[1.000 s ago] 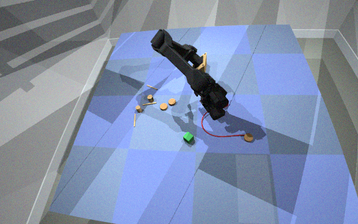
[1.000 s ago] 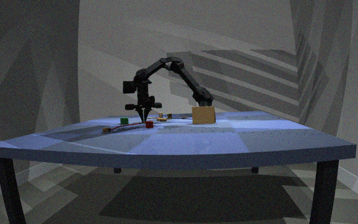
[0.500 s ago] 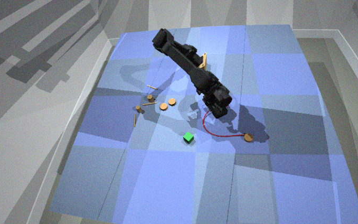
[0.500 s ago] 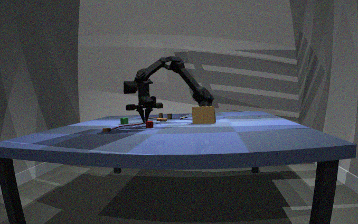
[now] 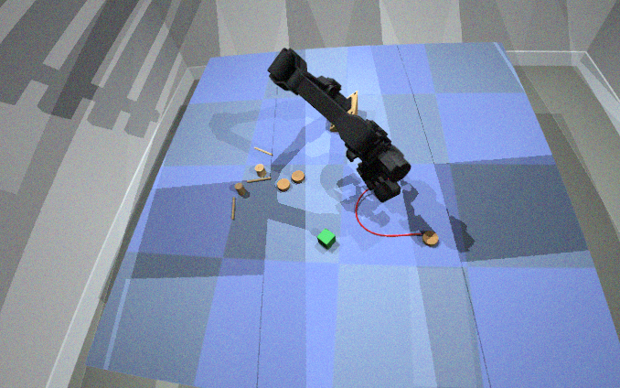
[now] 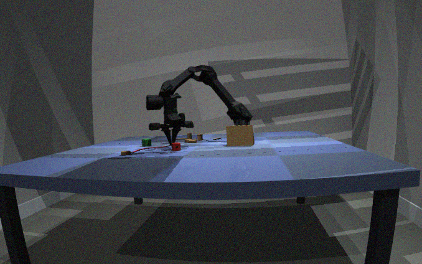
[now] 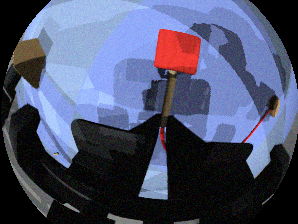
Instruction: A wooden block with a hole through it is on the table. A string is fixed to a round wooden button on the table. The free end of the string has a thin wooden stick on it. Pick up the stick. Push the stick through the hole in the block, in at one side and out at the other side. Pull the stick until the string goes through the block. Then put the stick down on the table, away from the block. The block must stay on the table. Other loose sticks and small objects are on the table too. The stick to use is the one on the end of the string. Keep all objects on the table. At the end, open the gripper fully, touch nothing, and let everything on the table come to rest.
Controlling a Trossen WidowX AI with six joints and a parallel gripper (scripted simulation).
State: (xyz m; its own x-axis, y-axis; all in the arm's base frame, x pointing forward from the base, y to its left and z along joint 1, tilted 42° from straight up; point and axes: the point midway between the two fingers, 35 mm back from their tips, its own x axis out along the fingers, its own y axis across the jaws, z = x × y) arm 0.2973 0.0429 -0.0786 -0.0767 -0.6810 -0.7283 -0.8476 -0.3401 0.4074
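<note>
Now: the red cube 50 mm to the left of my gripper tip and 30 mm behind it. Also, from my gripper tip: thin wooden stick (10 mm to the left, 10 mm behind); green cube (160 mm ahead, 120 mm to the right); round wooden button (160 mm to the left, 150 mm ahead, 10 mm below).
</note>
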